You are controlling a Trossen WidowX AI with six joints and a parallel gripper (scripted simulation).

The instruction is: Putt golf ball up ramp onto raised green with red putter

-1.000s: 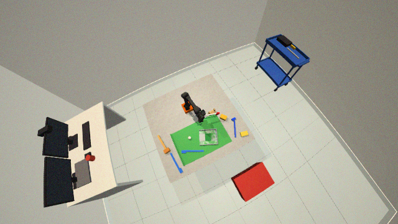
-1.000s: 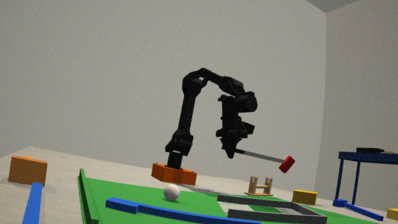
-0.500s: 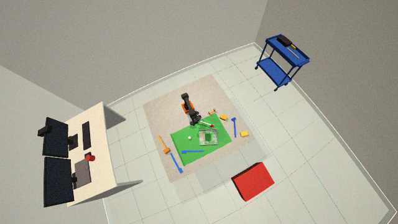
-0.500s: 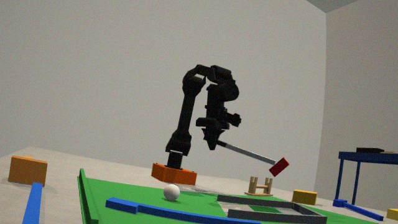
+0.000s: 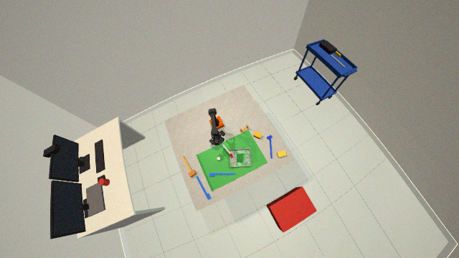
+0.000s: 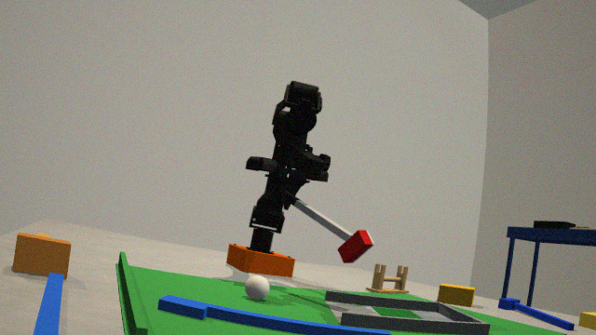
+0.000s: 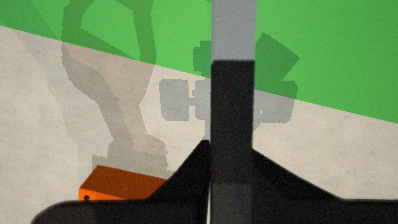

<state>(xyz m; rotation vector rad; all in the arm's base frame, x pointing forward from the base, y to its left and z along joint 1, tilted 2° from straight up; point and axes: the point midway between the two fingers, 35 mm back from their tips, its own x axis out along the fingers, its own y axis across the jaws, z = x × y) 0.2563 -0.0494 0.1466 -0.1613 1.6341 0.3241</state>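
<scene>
The red putter is 11 cm ahead of my gripper tip, 4 cm to the left of it and 1 cm below it. Round my gripper tip: white golf ball 17 cm ahead, 8 cm to the right, 15 cm below.
</scene>
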